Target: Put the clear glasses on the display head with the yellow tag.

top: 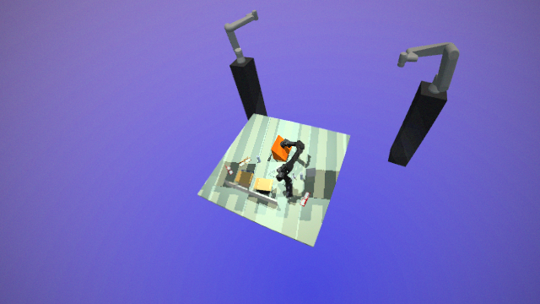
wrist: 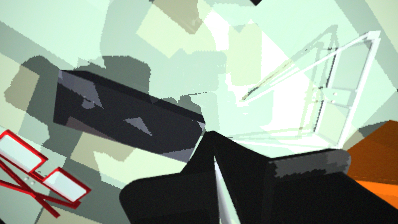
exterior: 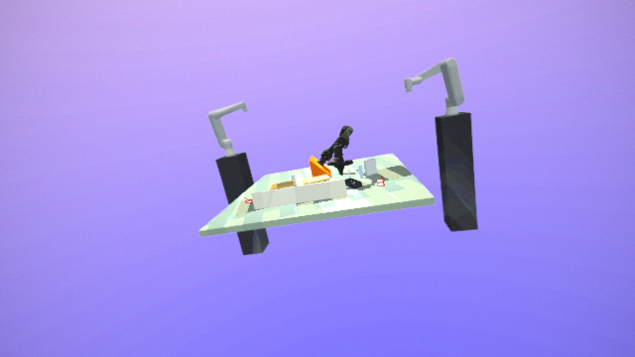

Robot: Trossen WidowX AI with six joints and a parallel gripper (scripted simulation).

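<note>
The dark case is 50 mm ahead of my gripper tip, 70 mm to the left of it and 50 mm below it. Also, from my gripper tip: grey box: 190 mm behind, 200 mm to the left, 20 mm below; low white wall: 260 mm ahead, 260 mm to the right, 20 mm below.
</note>
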